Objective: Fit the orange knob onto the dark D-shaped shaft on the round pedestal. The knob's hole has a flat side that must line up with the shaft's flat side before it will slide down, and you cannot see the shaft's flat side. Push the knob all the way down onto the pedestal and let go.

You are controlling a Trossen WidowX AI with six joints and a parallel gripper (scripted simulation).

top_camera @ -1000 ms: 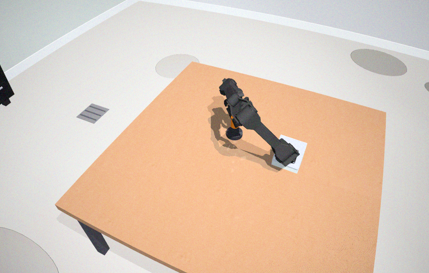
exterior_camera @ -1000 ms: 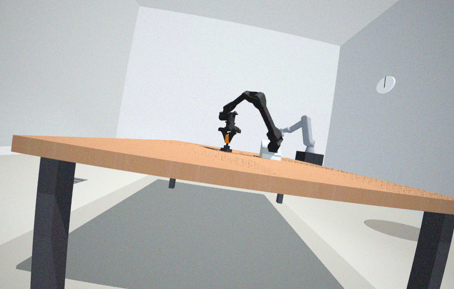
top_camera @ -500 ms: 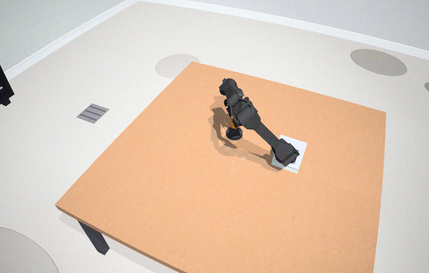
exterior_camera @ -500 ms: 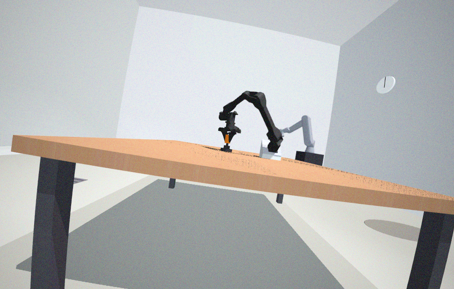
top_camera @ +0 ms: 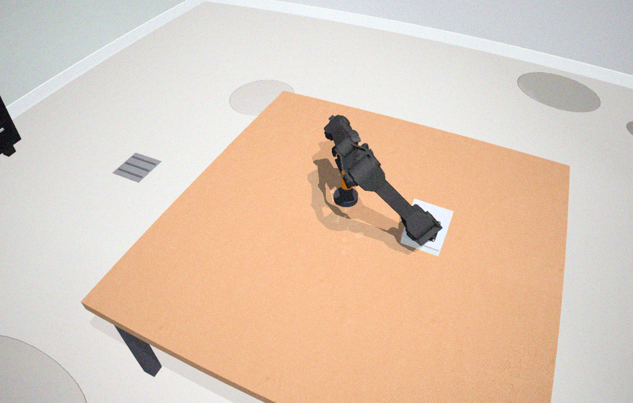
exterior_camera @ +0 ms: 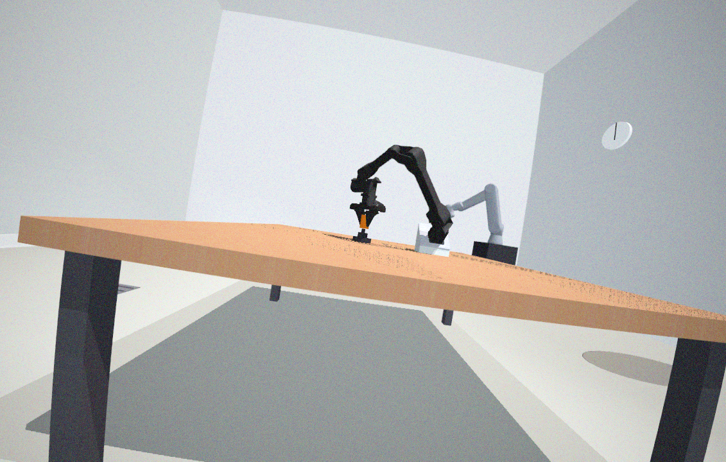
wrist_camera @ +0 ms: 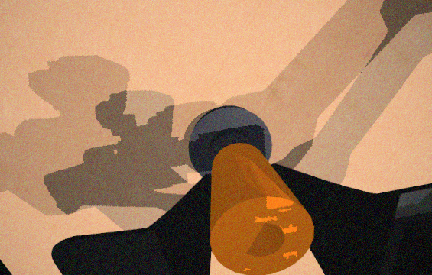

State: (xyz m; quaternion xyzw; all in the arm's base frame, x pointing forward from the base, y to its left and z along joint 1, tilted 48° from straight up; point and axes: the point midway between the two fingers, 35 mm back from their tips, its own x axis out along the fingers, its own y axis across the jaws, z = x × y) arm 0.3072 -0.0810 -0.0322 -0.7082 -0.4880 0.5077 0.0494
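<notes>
Now: gripper tip 2 cm below the orange knob. From my gripper tip the other things lie so: pedestal (4 cm below).
</notes>
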